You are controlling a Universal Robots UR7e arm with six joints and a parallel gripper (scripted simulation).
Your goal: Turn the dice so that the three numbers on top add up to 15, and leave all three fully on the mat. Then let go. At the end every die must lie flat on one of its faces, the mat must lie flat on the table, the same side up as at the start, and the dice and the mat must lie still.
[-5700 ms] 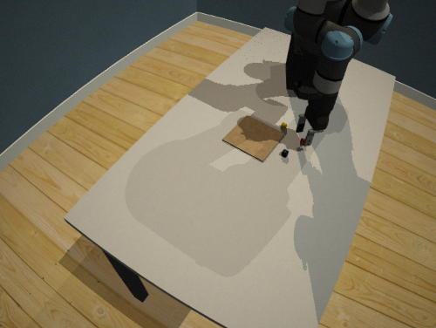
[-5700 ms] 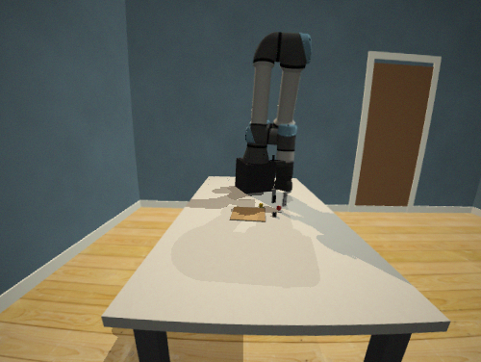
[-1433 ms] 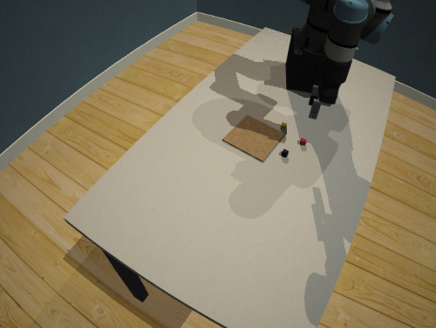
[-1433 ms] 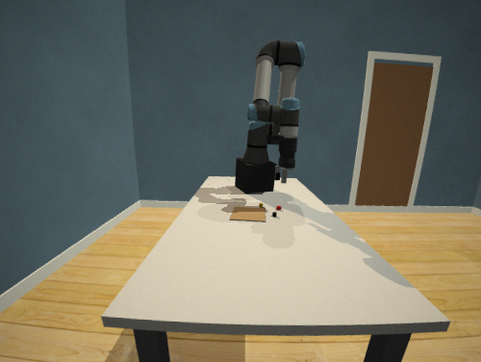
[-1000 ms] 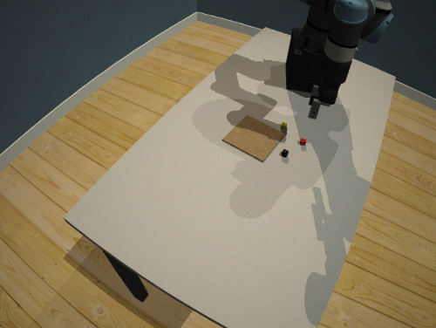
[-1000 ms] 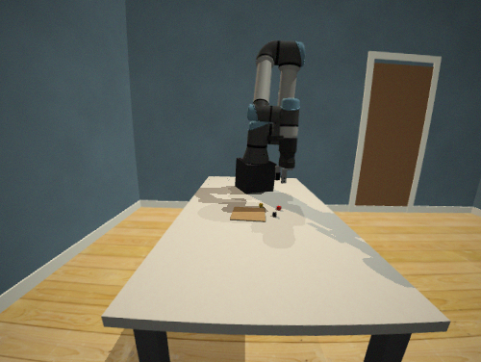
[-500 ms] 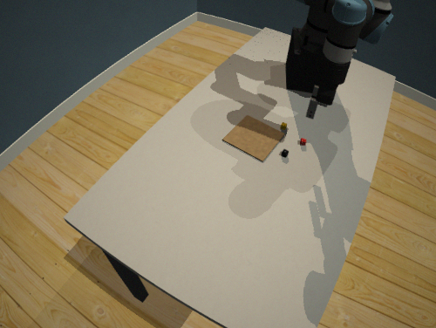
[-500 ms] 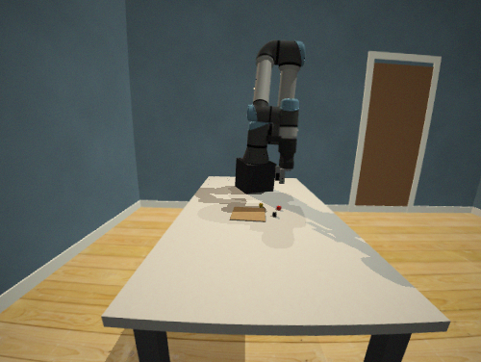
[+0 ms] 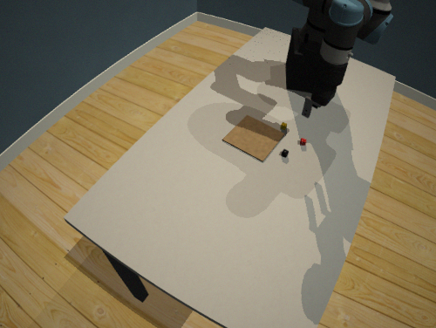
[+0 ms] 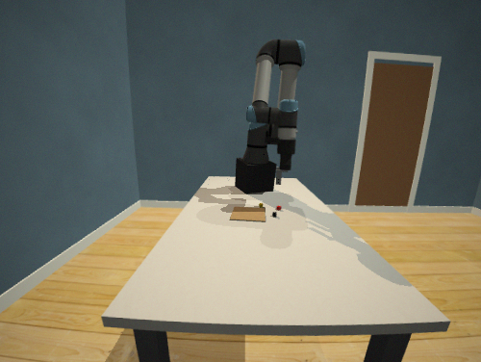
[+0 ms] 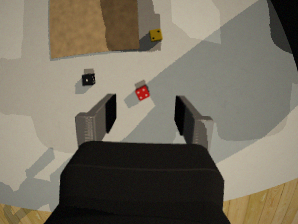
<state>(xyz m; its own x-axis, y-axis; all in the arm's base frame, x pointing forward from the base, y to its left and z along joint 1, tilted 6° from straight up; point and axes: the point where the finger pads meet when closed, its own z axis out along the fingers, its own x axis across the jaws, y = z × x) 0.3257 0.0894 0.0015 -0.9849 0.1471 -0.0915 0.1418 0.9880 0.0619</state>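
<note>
My hand is 13 cm above the red die, 1 cm to the right of it and 1 cm short of it. Round my hand: black die: 13 cm below, 8 cm ahead, 2 cm to the right; yellow die: 13 cm below, 7 cm to the right, 2 cm behind; brown mat: 14 cm below, 13 cm to the right, 7 cm ahead.
</note>
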